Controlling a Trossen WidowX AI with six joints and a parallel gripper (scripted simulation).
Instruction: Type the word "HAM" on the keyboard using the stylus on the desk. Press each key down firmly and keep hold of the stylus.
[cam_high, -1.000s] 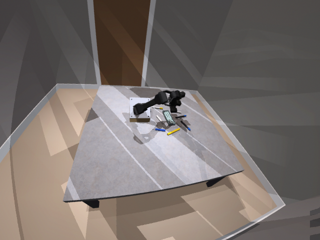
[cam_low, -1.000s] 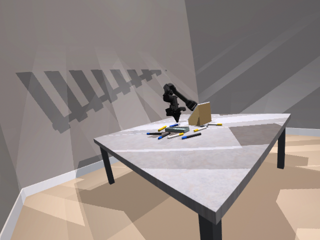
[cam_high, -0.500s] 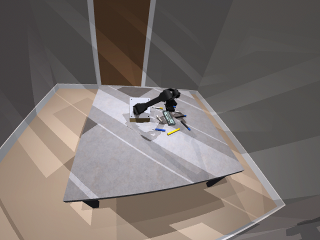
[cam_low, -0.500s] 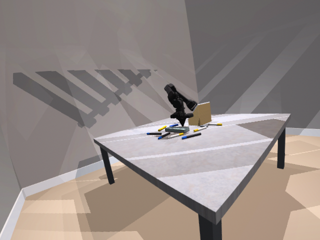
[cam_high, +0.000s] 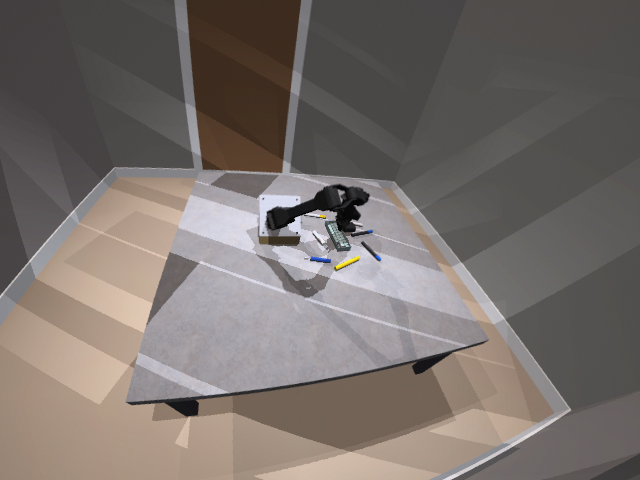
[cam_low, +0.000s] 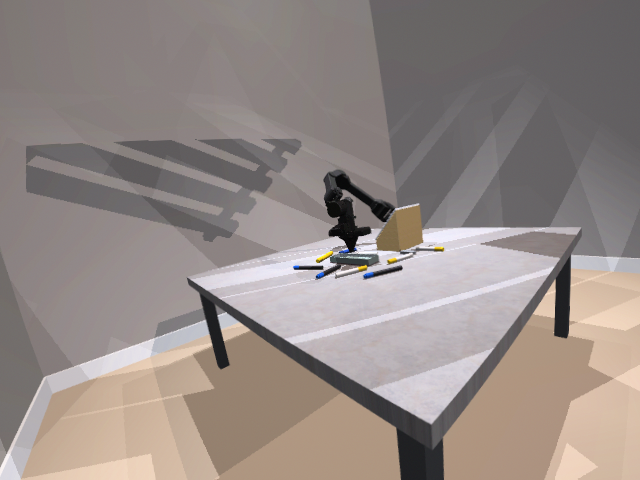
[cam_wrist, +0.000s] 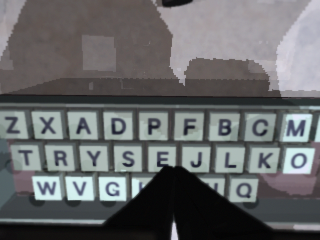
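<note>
My gripper tip is 20 mm short of the M key, 70 mm to the left of it and 30 mm above it. Also, from my gripper tip: blue stylus 170 mm behind, 140 mm to the right, 30 mm below.
</note>
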